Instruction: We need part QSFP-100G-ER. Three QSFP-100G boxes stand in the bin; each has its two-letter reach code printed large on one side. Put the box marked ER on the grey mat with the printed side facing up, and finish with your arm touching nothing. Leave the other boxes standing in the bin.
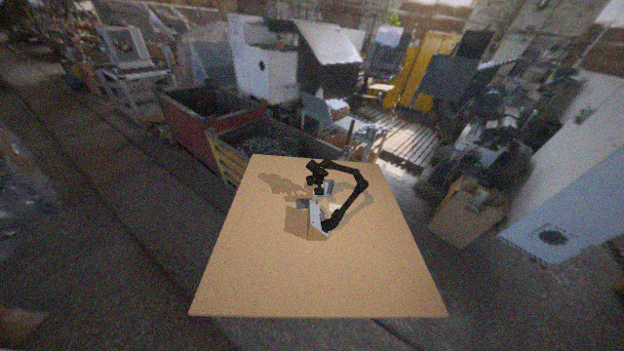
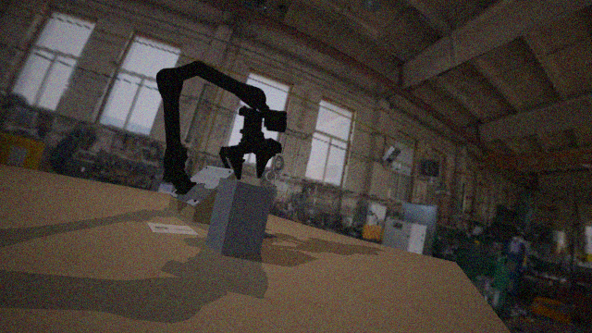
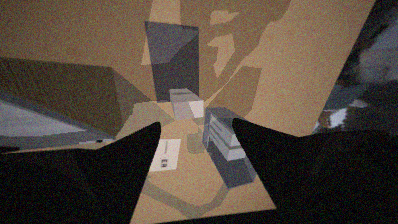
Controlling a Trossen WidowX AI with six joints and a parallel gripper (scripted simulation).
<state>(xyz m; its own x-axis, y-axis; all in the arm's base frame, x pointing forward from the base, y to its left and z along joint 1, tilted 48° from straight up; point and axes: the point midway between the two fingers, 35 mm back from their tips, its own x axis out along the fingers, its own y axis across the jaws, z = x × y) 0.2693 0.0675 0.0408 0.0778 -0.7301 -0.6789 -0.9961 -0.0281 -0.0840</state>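
My gripper tip is 160 mm above the grey mat and 60 mm to the right of it. From my gripper tip the other things lie so: paper 170 mm to the right, 160 mm below, 60 mm behind.
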